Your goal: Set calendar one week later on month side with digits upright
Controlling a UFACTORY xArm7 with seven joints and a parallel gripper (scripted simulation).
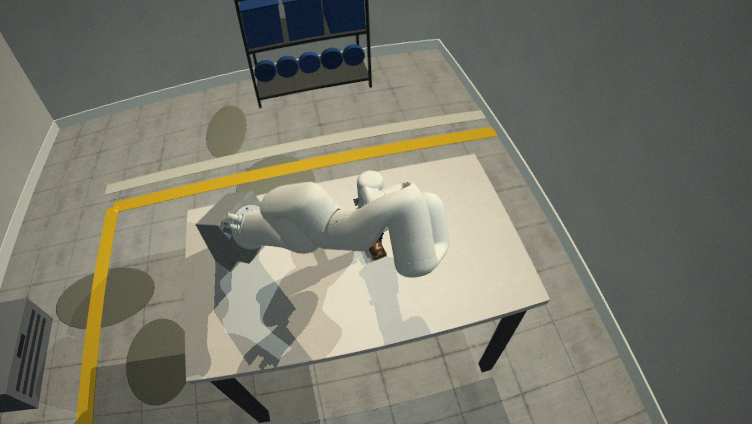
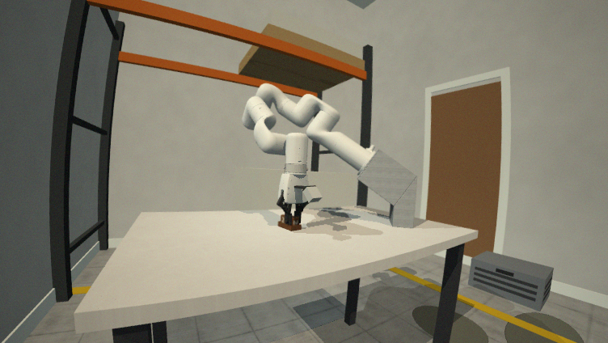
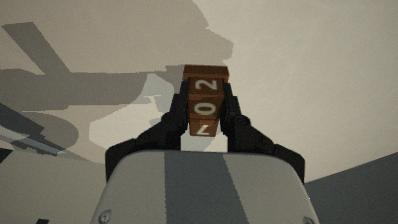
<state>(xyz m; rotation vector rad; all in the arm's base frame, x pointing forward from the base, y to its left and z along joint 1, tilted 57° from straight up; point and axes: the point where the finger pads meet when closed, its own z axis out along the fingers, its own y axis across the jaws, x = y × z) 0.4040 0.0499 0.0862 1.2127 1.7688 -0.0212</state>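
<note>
The brown wooden tray is 2 cm to the right of my hand and 3 cm below it.
</note>
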